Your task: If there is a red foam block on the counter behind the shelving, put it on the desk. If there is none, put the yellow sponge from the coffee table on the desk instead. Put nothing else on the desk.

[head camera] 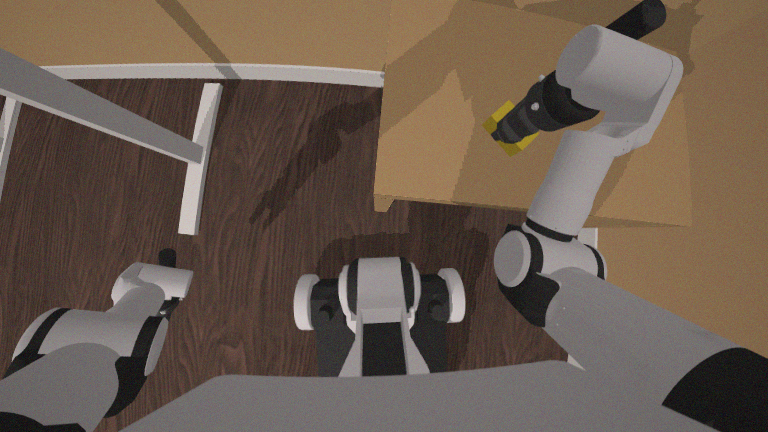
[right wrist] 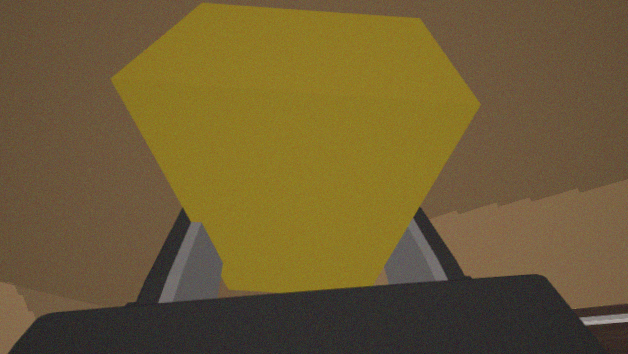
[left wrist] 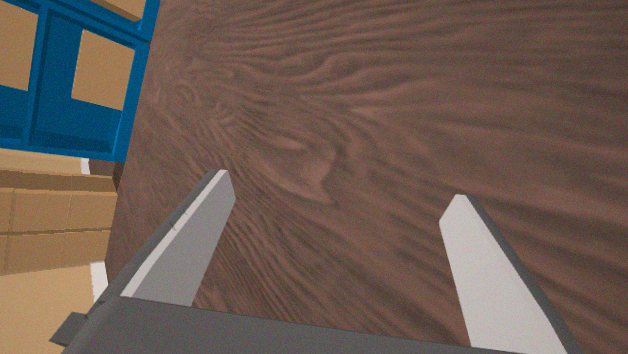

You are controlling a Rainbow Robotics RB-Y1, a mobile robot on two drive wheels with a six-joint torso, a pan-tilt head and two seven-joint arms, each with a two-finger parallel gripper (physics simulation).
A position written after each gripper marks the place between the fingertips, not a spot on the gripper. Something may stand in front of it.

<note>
In view: the left gripper [left wrist: 336, 196], the right gripper [head camera: 504, 127], a yellow sponge [head camera: 490, 125] and a coffee table [head camera: 445, 75].
The yellow sponge also shows in the right wrist view [right wrist: 305, 144]. The coffee table also shows in the right wrist view [right wrist: 528, 189]. The left wrist view misses the yellow sponge: it is out of frame.
</note>
